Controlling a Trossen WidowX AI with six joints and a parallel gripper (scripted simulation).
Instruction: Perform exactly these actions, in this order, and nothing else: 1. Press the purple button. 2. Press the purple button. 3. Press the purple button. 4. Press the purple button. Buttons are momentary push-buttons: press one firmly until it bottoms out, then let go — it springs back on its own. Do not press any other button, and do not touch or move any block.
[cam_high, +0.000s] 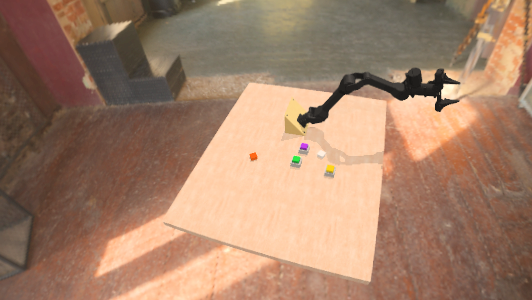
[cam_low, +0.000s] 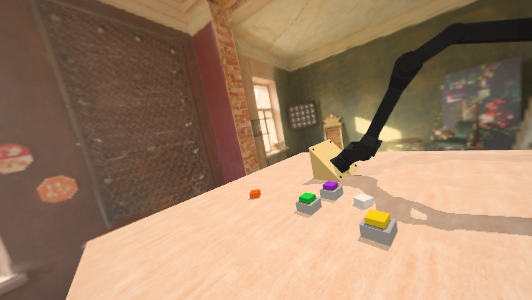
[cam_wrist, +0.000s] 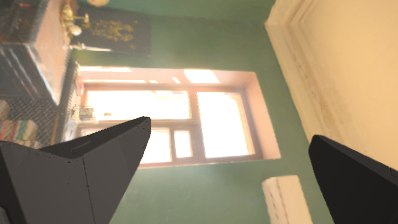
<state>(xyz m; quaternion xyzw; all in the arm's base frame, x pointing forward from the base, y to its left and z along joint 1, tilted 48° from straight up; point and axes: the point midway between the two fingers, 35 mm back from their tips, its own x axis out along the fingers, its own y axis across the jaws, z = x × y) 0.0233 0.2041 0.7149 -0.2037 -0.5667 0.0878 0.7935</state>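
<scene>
My gripper tip is 15 cm short of the purple button, 64 cm to the left of it and 34 cm above it. The rest, counted from my gripper tip: white block 16 cm ahead, 55 cm to the right, 36 cm below; yellow button 26 cm ahead, 49 cm to the right, 34 cm below; green button 25 cm ahead, 66 cm to the right, 34 cm below.
</scene>
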